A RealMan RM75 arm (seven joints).
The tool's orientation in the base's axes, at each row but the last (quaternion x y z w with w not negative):
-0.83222 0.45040 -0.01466 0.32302
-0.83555 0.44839 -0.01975 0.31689
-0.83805 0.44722 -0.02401 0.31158
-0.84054 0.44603 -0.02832 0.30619
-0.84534 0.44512 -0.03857 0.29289
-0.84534 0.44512 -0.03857 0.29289
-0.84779 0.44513 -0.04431 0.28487
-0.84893 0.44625 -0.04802 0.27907
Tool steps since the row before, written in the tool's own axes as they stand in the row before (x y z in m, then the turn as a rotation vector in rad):
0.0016 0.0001 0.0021 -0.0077 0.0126 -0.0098
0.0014 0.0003 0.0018 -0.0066 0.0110 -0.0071
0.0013 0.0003 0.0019 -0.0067 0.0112 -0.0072
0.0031 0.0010 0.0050 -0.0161 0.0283 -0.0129
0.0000 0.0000 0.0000 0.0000 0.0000 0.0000
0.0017 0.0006 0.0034 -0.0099 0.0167 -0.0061
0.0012 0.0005 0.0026 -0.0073 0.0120 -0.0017
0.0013 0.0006 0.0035 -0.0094 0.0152 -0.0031
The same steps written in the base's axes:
0.0015 -0.0002 -0.0021 -0.0170 -0.0042 0.0029
0.0012 -0.0003 -0.0020 -0.0143 -0.0030 0.0013
0.0012 -0.0002 -0.0020 -0.0145 -0.0030 0.0013
0.0027 -0.0003 -0.0053 -0.0345 -0.0057 -0.0012
0.0000 0.0000 0.0000 0.0000 0.0000 0.0000
0.0017 0.0000 -0.0035 -0.0201 -0.0024 -0.0019
0.0012 0.0000 -0.0026 -0.0137 -0.0004 -0.0035
0.0015 0.0002 -0.0035 -0.0177 -0.0007 -0.0037

